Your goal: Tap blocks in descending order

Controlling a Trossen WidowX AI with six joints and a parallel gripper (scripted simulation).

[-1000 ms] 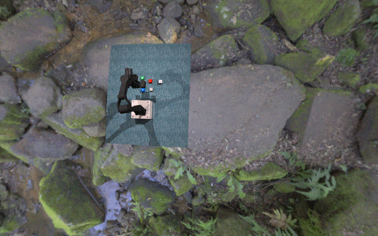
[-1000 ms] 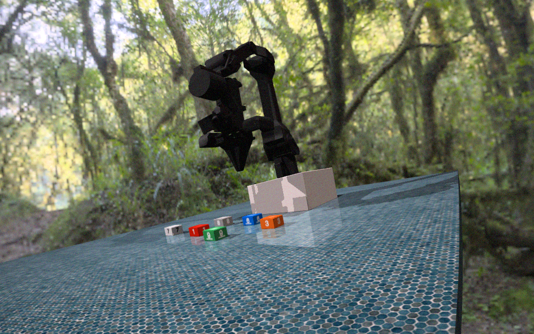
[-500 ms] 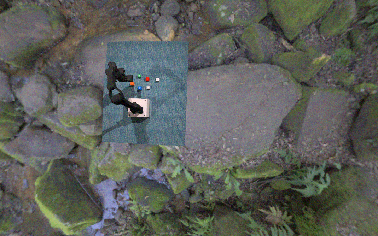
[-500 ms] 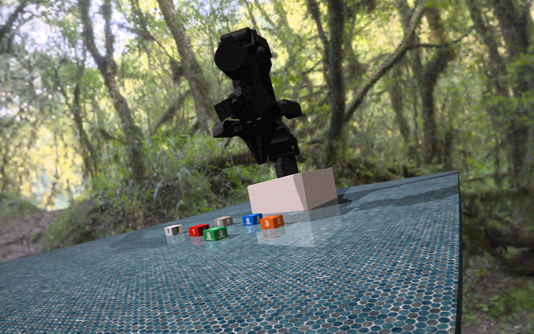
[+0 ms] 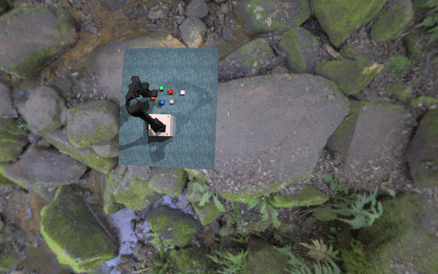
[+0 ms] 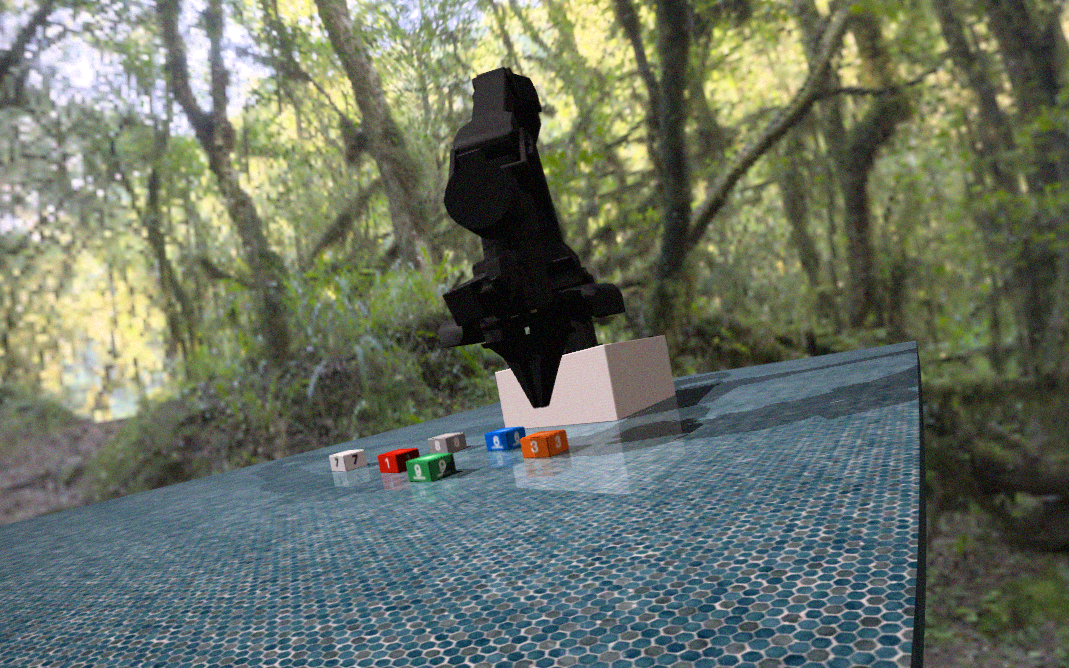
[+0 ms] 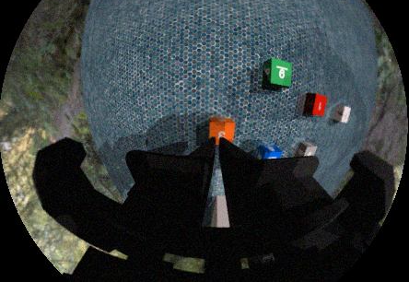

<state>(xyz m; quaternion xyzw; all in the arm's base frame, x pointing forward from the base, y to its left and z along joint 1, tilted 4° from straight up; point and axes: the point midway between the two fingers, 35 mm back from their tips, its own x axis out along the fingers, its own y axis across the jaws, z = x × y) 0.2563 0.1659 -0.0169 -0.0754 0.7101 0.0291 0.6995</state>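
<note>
My gripper tip is now 1 cm to the left of the orange block and 4 cm above it. The rest, counted from my gripper tip: blue block 3 cm behind, 10 cm to the right, 4 cm below; red block 7 cm ahead, 16 cm to the right, 4 cm below; green block 9 cm ahead, 7 cm to the right, 4 cm below.
</note>
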